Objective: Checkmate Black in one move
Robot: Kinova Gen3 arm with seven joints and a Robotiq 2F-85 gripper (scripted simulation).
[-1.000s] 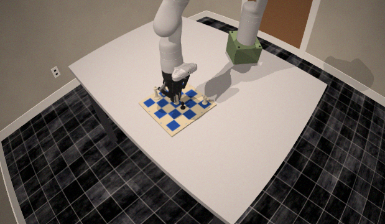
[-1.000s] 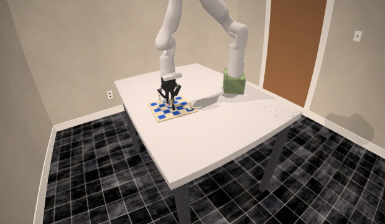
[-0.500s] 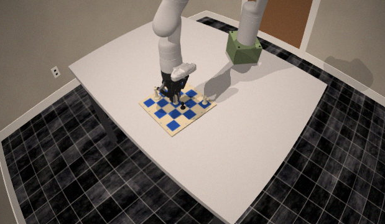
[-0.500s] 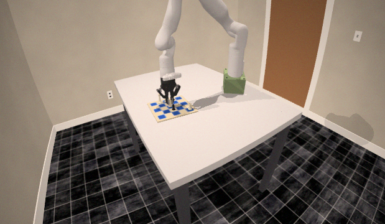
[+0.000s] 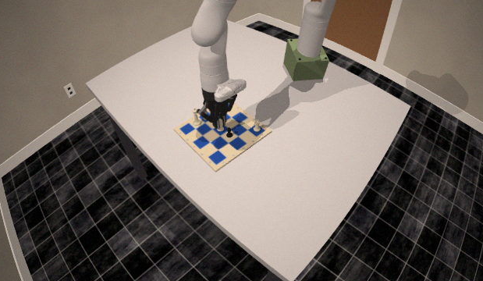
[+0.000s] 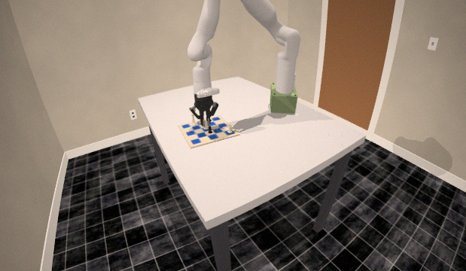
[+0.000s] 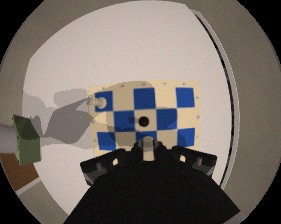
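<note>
The chessboard is 4 cm below my hand. Also, from my hand: white pawn 7 cm to the right, 2 cm below; black pawn 4 cm to the left, 2 cm below; tall white piece 3 cm ahead, 8 cm to the right, 1 cm below.
</note>
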